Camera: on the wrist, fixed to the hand. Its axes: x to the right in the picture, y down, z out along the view.
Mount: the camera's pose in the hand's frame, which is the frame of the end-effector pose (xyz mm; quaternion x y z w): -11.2 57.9 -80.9 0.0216 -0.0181 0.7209 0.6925
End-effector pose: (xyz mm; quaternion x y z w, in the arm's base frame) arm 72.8 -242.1 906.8 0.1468 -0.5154 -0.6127 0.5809
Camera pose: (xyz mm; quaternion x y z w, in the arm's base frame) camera 171.4 -257.8 914.1 -0.2684 -0.4865 0.0030 0.8314
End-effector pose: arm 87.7 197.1 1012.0 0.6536 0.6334 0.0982 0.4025
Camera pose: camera 77.4 226.8 1107.1 0.9197 -0.0377 0.3326 0.2053
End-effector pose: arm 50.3 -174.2 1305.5 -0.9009 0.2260 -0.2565 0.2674
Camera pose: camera -21.1 -241.4 1325.8 -0.4598 0.7956 0.0266 0.3936
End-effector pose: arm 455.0 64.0 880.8 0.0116 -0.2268 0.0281 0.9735
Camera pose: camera 477.2 124.1 803.9 -0.1339 -0.1824 0.7259 0.6495
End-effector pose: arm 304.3 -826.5 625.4 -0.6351 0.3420 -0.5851 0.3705
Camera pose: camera 222.7 -850.9 572.8 -0.1958 0.6753 -0.1340 0.6983
